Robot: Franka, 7 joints.
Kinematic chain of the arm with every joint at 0, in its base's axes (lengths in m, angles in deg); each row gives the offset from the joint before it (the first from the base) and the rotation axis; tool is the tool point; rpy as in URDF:
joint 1: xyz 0 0 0.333 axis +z
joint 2: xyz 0 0 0 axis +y
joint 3: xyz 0 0 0.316 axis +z
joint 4: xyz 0.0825 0 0 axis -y
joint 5: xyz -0.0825 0 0.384 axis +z
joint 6: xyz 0 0 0 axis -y
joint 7: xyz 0.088 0 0 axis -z
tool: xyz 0 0 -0.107 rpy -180 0 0
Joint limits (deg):
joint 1: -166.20..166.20
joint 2: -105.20..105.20
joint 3: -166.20..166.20
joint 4: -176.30..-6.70
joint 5: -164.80..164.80
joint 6: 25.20..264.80
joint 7: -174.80..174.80
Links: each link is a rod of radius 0.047 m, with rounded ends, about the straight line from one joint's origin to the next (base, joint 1, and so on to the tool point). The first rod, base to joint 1, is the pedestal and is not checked.
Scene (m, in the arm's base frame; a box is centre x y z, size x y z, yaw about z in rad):
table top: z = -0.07
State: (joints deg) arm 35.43 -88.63 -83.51 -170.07 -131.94 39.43 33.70
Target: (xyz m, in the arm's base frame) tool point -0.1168 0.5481 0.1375
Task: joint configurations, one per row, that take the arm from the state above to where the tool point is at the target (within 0.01 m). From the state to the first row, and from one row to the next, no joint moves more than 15 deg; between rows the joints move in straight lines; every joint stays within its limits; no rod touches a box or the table.
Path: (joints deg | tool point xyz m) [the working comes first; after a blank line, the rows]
Joints at the target: -79.22 -52.34 -166.20 -113.63 -129.01 43.15 33.70
Straight joint move there: clear.

1: 21.10 -84.09 -93.85 -163.01 -131.57 39.89 33.70 | 0.0900 -0.3349 0.2108
2: 6.77 -79.56 -104.18 -155.96 -131.21 40.36 33.70 | -0.0503 -0.3578 0.1526
3: -7.56 -75.02 -114.52 -148.90 -130.84 40.82 33.70 | -0.2044 -0.3113 0.1003
4: -21.89 -70.48 -124.85 -141.85 -130.47 41.29 33.70 | -0.3373 -0.1901 0.0612
5: -36.22 -65.95 -135.19 -134.79 -130.11 41.75 33.70 | -0.4131 -0.0074 0.0415
6: -50.55 -61.41 -145.53 -127.74 -129.74 42.22 33.70 | -0.4044 0.2056 0.0462
7: -64.88 -56.87 -155.86 -120.68 -129.38 42.68 33.70 | -0.3015 0.4058 0.0782
8: -79.22 -52.34 -166.20 -113.63 -129.01 43.15 33.70 | -0.1168 0.5481 0.1375

